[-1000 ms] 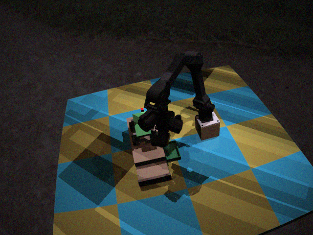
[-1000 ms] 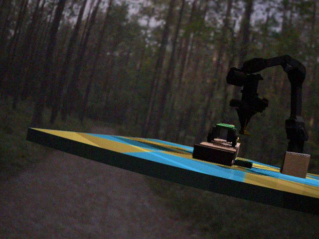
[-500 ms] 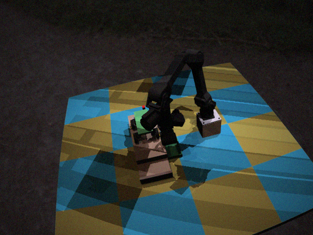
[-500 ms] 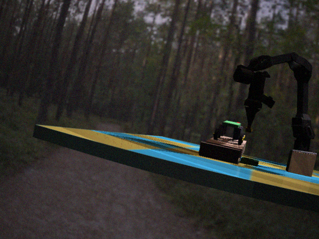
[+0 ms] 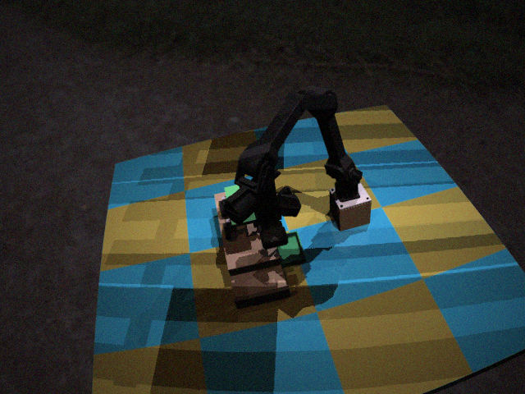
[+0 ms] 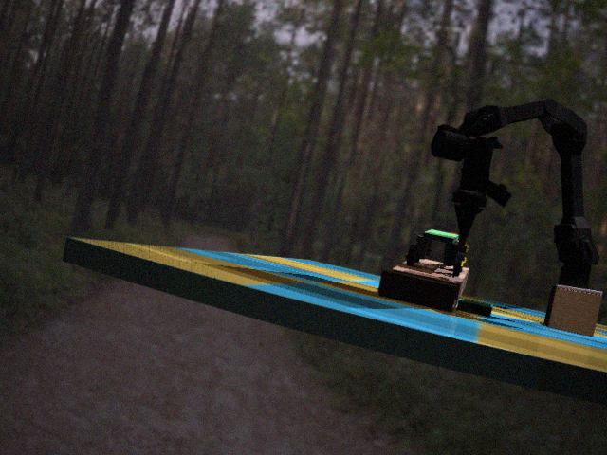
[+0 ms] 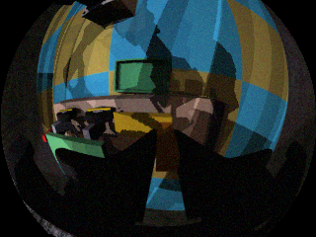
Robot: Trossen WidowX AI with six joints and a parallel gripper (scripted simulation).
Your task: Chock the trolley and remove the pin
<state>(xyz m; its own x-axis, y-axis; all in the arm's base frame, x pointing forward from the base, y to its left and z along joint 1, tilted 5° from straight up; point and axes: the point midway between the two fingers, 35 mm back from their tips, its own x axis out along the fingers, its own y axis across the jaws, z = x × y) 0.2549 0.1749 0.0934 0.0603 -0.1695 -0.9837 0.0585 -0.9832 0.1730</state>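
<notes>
Right now the red-headed stop pin is 6 cm ahead of my gripper tip, 25 cm to the right of it and 2 cm below it. The rest, counted from my gripper tip: yellow chock: 2 cm to the right; green tray: 5 cm behind, 6 cm to the right, 16 cm below; trolley: 7 cm ahead, 15 cm to the right, 4 cm below.
</notes>
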